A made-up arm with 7 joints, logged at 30 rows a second.
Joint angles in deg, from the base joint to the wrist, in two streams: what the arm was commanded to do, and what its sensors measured. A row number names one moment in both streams.
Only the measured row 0 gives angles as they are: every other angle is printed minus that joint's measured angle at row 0.
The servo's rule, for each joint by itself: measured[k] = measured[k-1] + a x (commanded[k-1-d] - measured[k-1]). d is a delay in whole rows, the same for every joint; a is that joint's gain. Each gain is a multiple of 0.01, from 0.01 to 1. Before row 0 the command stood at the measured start. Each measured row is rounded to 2 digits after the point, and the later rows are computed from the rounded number. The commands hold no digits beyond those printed.
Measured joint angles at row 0:
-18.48, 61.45, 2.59, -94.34, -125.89, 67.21, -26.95
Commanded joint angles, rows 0 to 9:
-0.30, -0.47, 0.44, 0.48, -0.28, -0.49, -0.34
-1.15, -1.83, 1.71, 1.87, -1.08, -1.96, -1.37
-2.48, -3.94, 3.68, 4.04, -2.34, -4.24, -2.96
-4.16, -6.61, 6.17, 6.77, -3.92, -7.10, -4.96
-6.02, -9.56, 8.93, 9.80, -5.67, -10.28, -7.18
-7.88, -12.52, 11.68, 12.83, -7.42, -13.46, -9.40
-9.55, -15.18, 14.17, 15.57, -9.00, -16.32, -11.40
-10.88, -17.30, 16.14, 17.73, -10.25, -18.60, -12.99
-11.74, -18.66, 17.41, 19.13, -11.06, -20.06, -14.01
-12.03, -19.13, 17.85, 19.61, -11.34, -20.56, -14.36
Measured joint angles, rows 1 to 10:
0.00, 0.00, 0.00, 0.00, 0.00, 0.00, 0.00
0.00, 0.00, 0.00, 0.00, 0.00, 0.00, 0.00
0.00, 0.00, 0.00, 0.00, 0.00, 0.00, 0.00
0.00, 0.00, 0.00, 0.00, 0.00, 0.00, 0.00
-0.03, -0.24, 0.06, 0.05, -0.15, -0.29, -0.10
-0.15, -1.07, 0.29, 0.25, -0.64, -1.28, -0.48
-0.41, -2.56, 0.76, 0.67, -1.54, -3.03, -1.22
-0.82, -4.67, 1.52, 1.34, -2.80, -5.43, -2.34
-1.39, -7.21, 2.56, 2.27, -4.32, -8.29, -3.79
-2.10, -9.97, 3.84, 3.43, -5.96, -11.34, -5.47
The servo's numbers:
d 4
a 0.11 0.52 0.14 0.11 0.53 0.59 0.30

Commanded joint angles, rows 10 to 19:
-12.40, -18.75, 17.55, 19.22, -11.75, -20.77, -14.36
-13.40, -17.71, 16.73, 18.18, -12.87, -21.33, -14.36
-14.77, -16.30, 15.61, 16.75, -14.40, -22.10, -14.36
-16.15, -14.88, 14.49, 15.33, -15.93, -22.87, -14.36
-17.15, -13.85, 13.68, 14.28, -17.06, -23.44, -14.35
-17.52, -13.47, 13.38, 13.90, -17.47, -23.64, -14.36
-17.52, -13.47, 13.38, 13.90, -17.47, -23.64, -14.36
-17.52, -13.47, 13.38, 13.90, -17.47, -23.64, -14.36
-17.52, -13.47, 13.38, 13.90, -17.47, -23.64, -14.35
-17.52, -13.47, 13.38, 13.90, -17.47, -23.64, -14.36
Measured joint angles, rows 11 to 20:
-2.92, -12.68, 5.29, 4.77, -7.57, -14.28, -7.25
-3.80, -15.08, 6.81, 6.20, -8.99, -16.83, -8.97
-4.67, -16.94, 8.29, 7.62, -10.09, -18.74, -10.48
-5.48, -18.08, 9.63, 8.94, -10.75, -19.81, -11.64
-6.24, -18.43, 10.74, 10.07, -11.28, -20.38, -12.46
-7.03, -18.06, 11.58, 10.96, -12.12, -20.94, -13.03
-7.88, -17.14, 12.14, 11.60, -13.33, -21.62, -13.43
-8.79, -15.96, 12.47, 12.01, -14.71, -22.36, -13.71
-9.71, -14.86, 12.64, 12.26, -15.96, -23.00, -13.90
-10.57, -14.14, 12.74, 12.44, -16.76, -23.38, -14.04

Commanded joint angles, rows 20 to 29:
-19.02, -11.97, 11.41, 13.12, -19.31, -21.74, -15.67
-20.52, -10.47, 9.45, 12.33, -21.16, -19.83, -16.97
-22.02, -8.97, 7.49, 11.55, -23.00, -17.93, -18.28
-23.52, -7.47, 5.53, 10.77, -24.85, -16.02, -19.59
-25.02, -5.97, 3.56, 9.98, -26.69, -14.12, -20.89
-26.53, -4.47, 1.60, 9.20, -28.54, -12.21, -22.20
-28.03, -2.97, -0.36, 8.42, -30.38, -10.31, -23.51
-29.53, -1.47, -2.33, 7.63, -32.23, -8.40, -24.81
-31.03, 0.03, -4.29, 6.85, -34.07, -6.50, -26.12
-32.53, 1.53, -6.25, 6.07, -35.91, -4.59, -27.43
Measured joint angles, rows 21 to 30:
-11.33, -13.79, 12.83, 12.60, -17.14, -23.53, -14.14
-12.01, -13.62, 12.91, 12.74, -17.31, -23.59, -14.21
-12.62, -13.54, 12.98, 12.87, -17.39, -23.62, -14.25
-13.16, -13.50, 13.04, 12.98, -17.43, -23.63, -14.28
-13.80, -12.70, 12.81, 13.00, -18.43, -22.51, -14.70
-14.54, -11.54, 12.34, 12.93, -19.88, -20.93, -15.38
-15.36, -10.20, 11.66, 12.78, -21.53, -19.16, -16.25
-16.26, -8.78, 10.80, 12.56, -23.29, -17.31, -17.25
-17.22, -7.32, 9.79, 12.28, -25.09, -15.43, -18.34
-18.24, -5.84, 8.64, 11.94, -26.92, -13.53, -19.50

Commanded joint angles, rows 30 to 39:
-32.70, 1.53, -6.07, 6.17, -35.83, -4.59, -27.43
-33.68, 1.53, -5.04, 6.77, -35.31, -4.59, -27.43
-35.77, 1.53, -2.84, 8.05, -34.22, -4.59, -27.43
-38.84, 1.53, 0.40, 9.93, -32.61, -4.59, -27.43
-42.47, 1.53, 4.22, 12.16, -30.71, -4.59, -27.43
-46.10, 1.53, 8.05, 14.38, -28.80, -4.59, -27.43
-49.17, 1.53, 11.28, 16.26, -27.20, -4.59, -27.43
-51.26, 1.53, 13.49, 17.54, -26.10, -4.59, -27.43
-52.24, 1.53, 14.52, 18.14, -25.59, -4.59, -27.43
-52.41, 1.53, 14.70, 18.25, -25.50, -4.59, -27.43
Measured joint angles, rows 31 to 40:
-19.32, -4.35, 7.38, 11.55, -28.75, -11.63, -20.70
-20.44, -2.85, 6.02, 11.12, -30.59, -9.72, -21.93
-21.60, -1.35, 4.58, 10.65, -32.43, -7.82, -23.19
-22.80, 0.15, 3.06, 10.15, -34.27, -5.91, -24.46
-23.89, 0.87, 1.78, 9.71, -35.10, -5.13, -25.35
-24.97, 1.21, 0.83, 9.39, -35.21, -4.81, -25.97
-26.16, 1.38, 0.32, 9.24, -34.69, -4.68, -26.41
-27.55, 1.46, 0.33, 9.32, -33.59, -4.63, -26.72
-29.19, 1.50, 0.87, 9.63, -32.06, -4.61, -26.93
-31.05, 1.52, 1.88, 10.15, -30.33, -4.60, -27.08

